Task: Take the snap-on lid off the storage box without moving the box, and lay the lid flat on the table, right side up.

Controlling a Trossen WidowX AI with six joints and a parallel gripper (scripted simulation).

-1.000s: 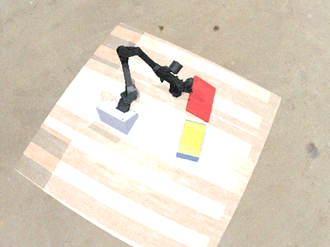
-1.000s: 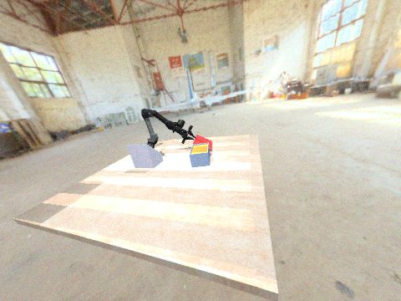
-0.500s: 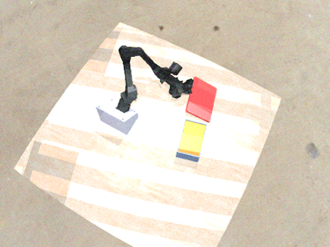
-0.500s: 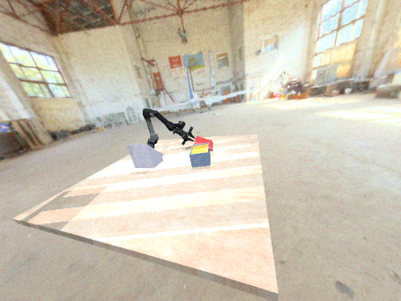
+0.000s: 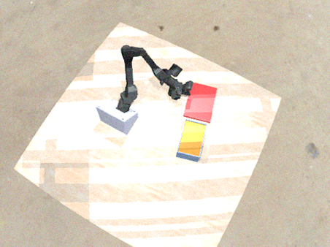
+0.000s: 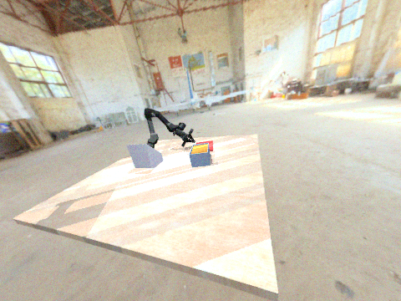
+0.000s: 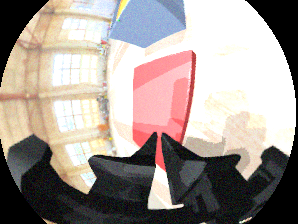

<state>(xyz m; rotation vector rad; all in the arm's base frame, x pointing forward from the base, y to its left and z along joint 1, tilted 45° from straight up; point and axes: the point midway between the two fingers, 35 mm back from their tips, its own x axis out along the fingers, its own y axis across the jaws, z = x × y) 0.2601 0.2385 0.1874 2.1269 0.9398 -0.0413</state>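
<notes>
The red lid is 70 mm ahead of my gripper tip, 50 mm below it and 20 mm to the left of it. From my gripper tip the other things lie so: storage box: 250 mm to the right, 140 mm ahead, 10 mm below.
</notes>
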